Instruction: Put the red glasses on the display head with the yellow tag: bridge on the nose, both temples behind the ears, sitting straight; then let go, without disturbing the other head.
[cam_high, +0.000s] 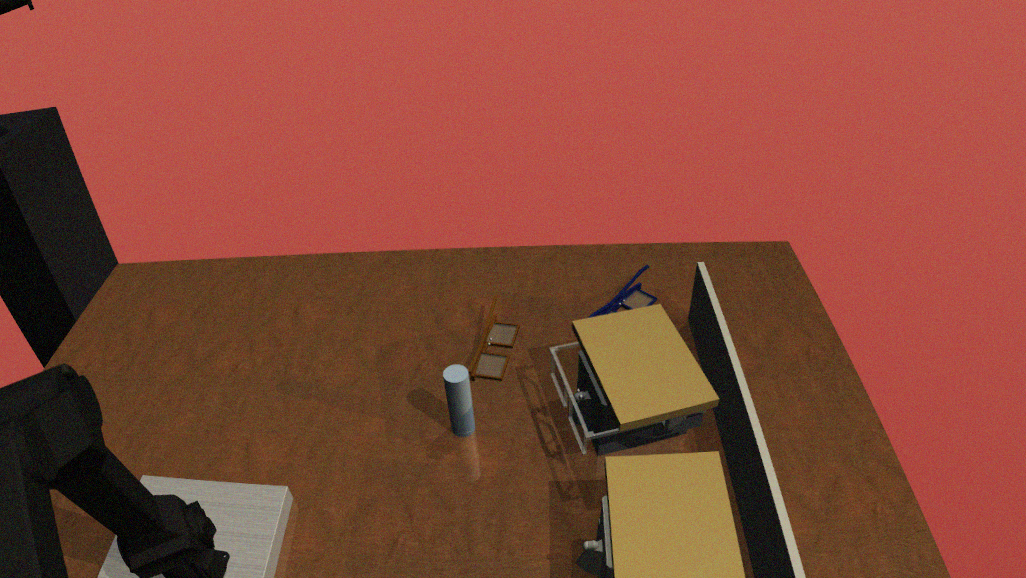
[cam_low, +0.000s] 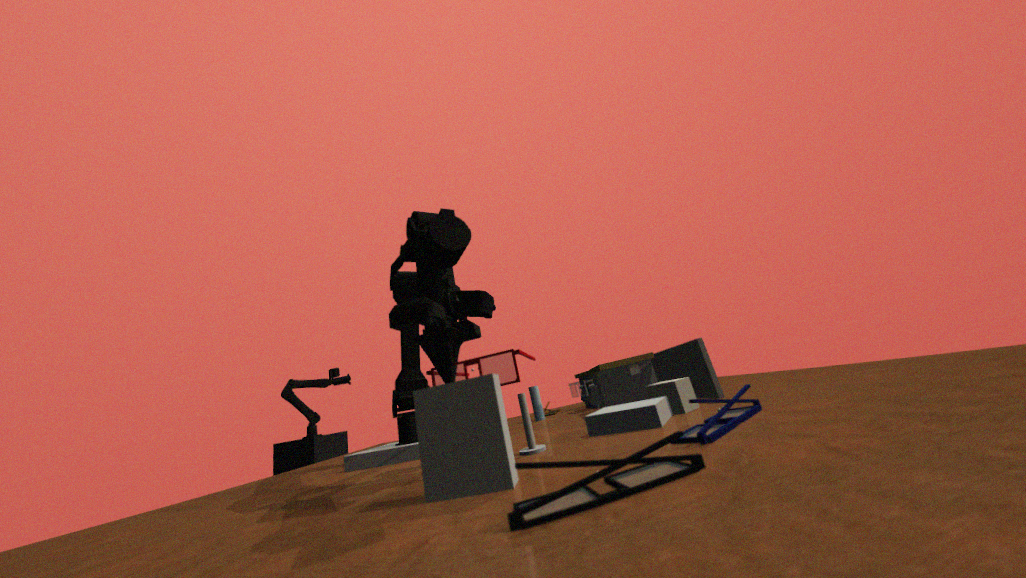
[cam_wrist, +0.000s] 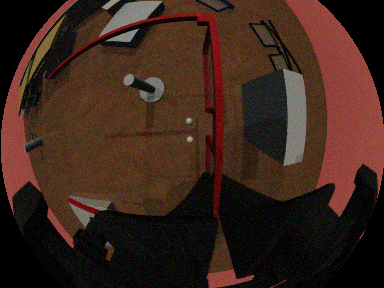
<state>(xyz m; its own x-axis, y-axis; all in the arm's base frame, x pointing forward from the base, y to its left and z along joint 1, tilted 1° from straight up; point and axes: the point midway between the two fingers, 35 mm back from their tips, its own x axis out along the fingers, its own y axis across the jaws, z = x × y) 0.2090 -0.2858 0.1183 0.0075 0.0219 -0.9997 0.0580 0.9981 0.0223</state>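
The pale blue cylinder is 550 mm to the left of my gripper tip, 70 mm below it and 60 mm ahead of it. Also, from my gripper tip: white wall: 470 mm to the left, 400 mm ahead, 60 mm below; display head: 340 mm to the left, 270 mm ahead, 60 mm below.
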